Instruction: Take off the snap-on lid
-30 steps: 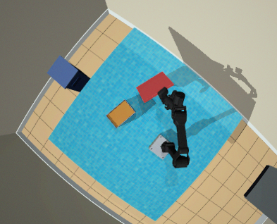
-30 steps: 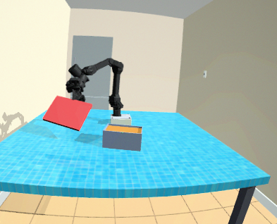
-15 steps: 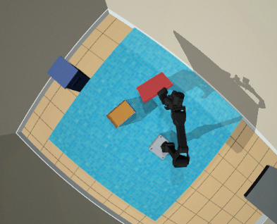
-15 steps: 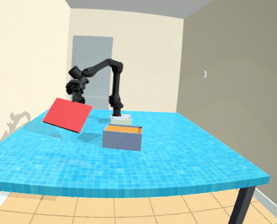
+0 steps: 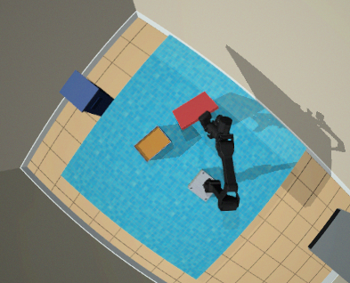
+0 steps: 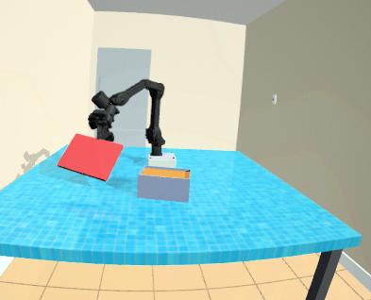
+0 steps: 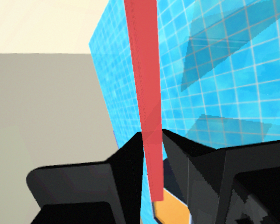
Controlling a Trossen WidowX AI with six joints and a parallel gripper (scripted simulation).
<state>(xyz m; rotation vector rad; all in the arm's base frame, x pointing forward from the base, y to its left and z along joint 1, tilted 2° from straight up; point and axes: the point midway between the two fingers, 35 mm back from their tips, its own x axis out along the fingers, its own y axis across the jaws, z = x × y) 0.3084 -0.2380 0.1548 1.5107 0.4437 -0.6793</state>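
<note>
Right now my gripper tip is 6 cm short of the red lid, 2 cm to the left of it and 5 cm above it. Also, from my gripper tip: storage box 11 cm ahead, 29 cm to the left, 13 cm below.
</note>
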